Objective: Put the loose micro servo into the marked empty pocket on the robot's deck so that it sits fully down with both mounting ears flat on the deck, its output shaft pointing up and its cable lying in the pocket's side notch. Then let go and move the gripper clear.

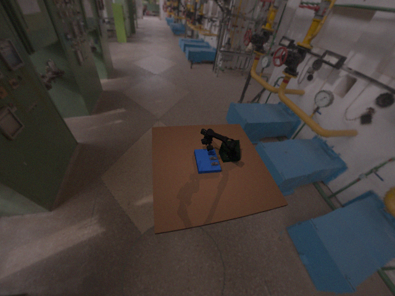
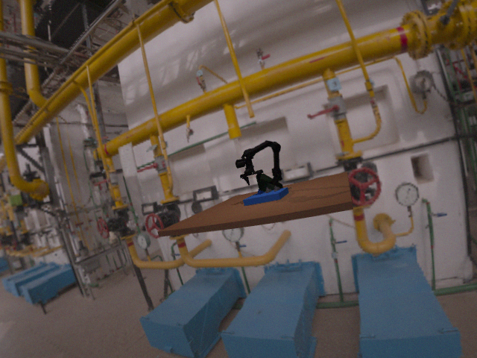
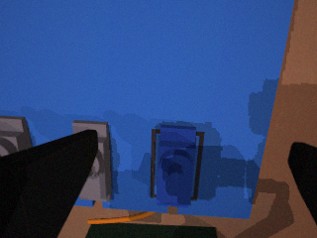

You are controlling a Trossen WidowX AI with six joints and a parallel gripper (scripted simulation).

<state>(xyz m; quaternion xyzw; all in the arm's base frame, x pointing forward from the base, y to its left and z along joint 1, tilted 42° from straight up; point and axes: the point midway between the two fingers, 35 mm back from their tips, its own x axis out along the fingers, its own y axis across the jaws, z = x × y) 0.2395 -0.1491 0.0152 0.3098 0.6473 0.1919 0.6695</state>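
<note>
The blue robot deck lies 12 cm below my gripper tip, 7 cm to the left of it and 5 cm ahead of it.
</note>
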